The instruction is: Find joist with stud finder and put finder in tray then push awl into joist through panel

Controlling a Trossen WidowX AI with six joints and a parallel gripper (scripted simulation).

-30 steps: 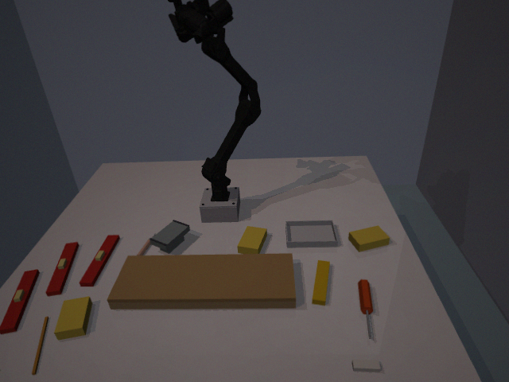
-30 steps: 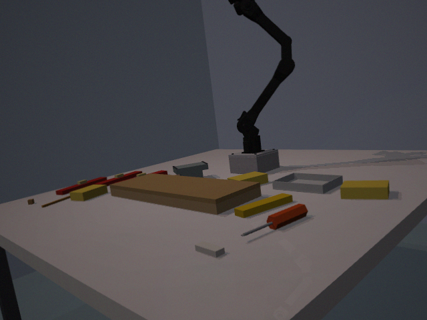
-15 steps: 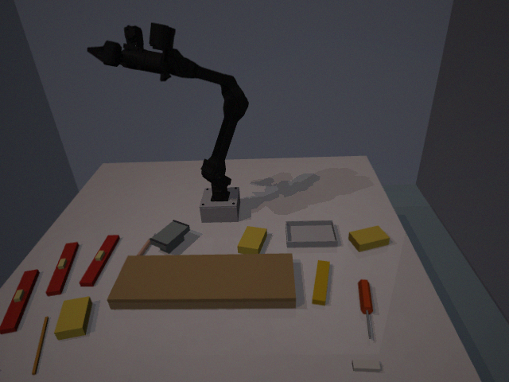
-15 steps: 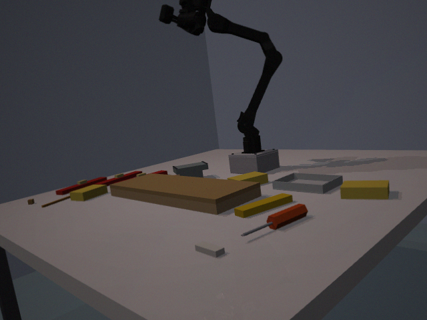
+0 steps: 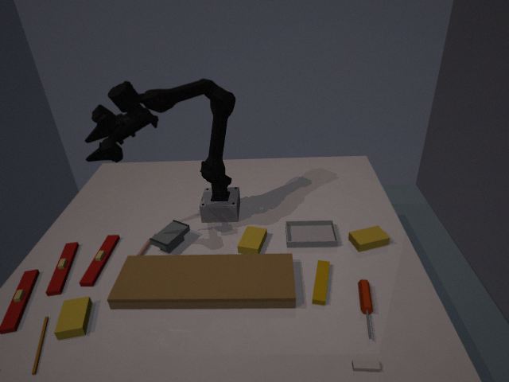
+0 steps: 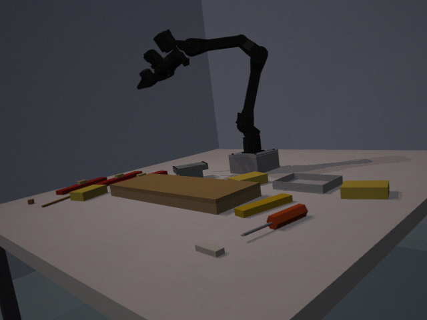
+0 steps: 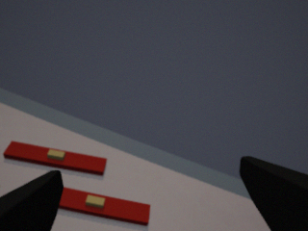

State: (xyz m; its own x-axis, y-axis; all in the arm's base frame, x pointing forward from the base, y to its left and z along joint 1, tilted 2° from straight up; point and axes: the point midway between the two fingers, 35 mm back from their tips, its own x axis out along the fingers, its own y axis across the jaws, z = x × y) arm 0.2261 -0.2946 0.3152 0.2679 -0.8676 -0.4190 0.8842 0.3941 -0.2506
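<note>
Now: the stud finder 40 mm behind my gripper tip, 190 mm to the left of it and 360 mm below it. Also, from my gripper tip: thin stick (370 mm ahead, 60 mm to the right, 370 mm below); then awl (40 mm behind, 100 mm to the left, 370 mm below); then grey tray (90 mm behind, 660 mm to the left, 360 mm below).
</note>
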